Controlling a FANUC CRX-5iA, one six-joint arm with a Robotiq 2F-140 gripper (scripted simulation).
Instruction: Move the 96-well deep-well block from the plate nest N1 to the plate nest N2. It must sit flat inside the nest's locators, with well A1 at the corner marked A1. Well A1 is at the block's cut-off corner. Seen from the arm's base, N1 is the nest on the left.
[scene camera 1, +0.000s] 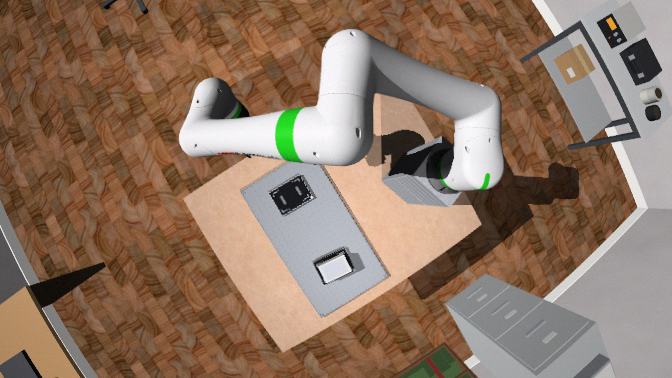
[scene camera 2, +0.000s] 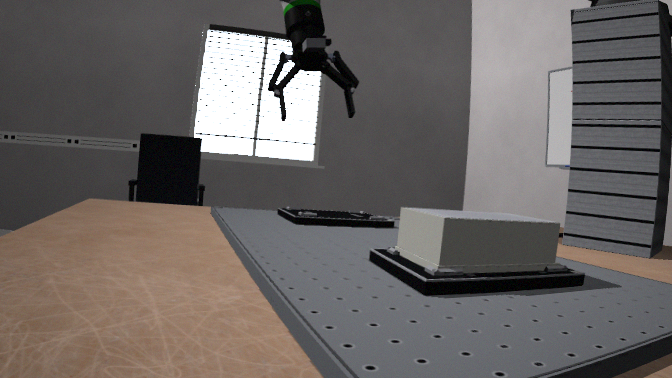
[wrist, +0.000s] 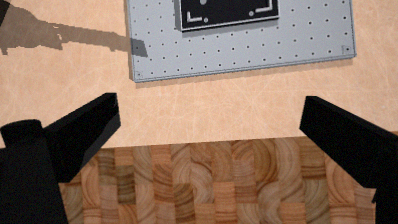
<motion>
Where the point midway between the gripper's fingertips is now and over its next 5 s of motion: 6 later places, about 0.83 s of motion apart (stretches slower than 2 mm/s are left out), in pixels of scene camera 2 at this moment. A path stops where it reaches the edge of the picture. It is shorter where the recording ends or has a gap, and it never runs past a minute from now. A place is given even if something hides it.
My gripper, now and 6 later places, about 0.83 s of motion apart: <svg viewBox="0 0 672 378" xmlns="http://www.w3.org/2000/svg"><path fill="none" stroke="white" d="M318 116L307 120L300 125L302 131L319 138L355 145L418 154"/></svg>
</motion>
